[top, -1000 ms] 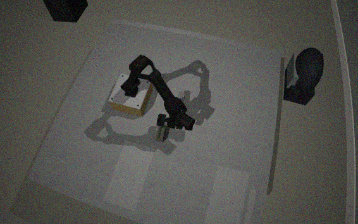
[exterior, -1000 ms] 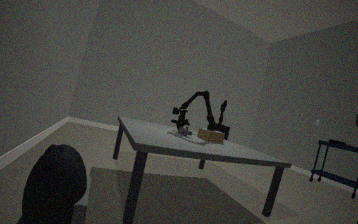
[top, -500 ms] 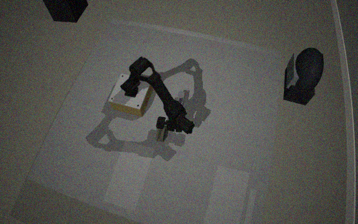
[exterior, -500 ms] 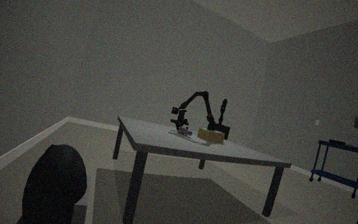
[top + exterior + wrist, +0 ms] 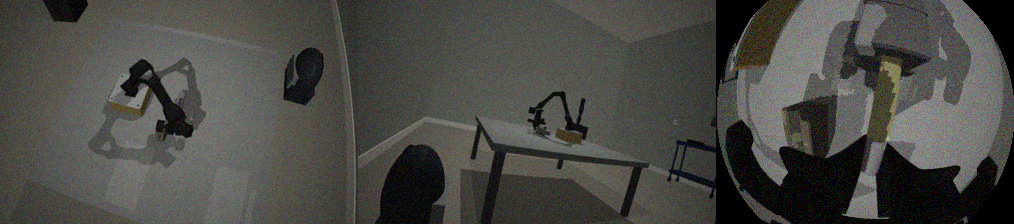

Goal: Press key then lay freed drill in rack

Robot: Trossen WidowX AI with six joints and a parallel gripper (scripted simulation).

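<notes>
My gripper tip is now 5 cm to the right of the drill and 3 cm below it. Round my gripper tip: rack 7 cm behind, 2 cm to the right; grey fixture 1 cm behind, 15 cm to the left, 2 cm above.
</notes>
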